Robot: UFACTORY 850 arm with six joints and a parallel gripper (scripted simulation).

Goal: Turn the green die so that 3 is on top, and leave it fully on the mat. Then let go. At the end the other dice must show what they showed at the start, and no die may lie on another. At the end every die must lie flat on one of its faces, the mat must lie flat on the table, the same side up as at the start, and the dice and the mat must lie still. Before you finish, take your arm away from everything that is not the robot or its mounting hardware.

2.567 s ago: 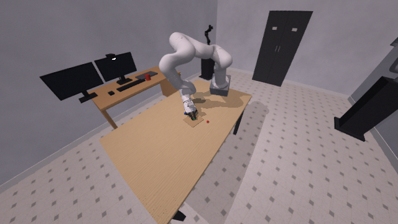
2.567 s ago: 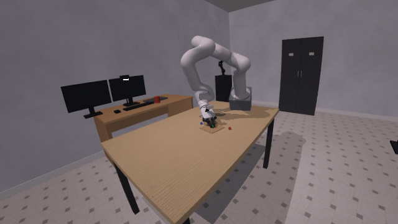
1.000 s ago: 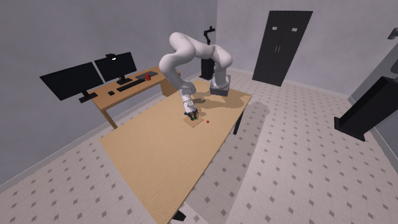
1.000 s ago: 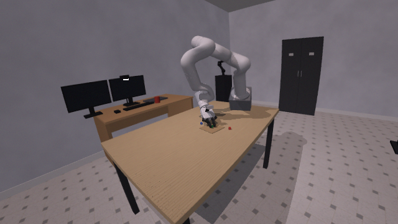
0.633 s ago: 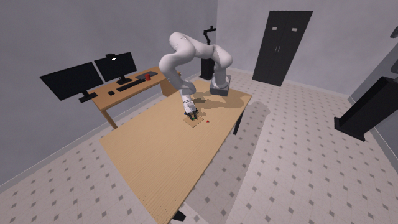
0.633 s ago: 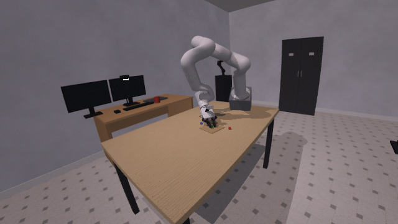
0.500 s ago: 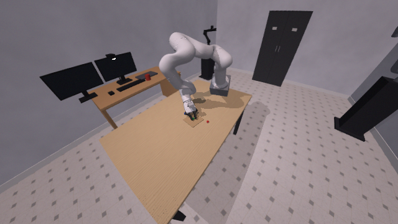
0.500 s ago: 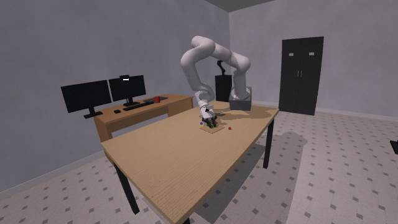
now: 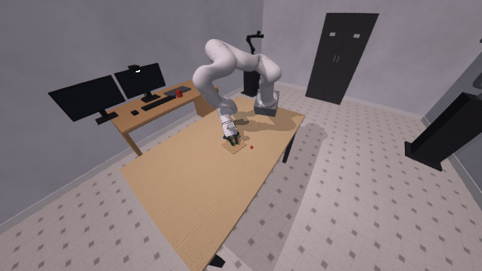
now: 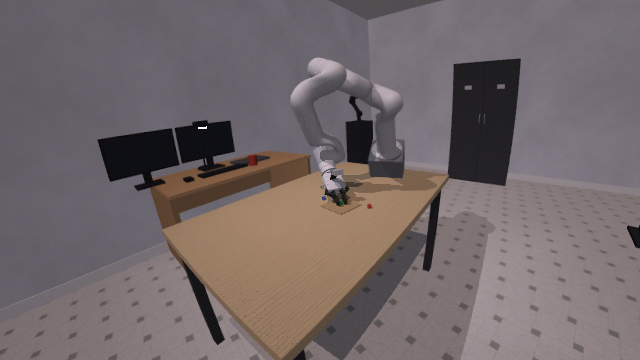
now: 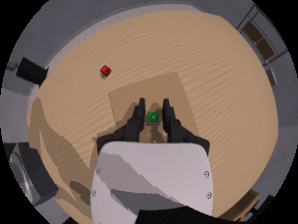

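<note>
The green die is 2 cm below my hand. From my hand the other things lie so: red die 7 cm behind, 12 cm to the left, 2 cm below; tan mat 3 cm below; blue die 1 cm ahead, 12 cm to the right, 2 cm below.
</note>
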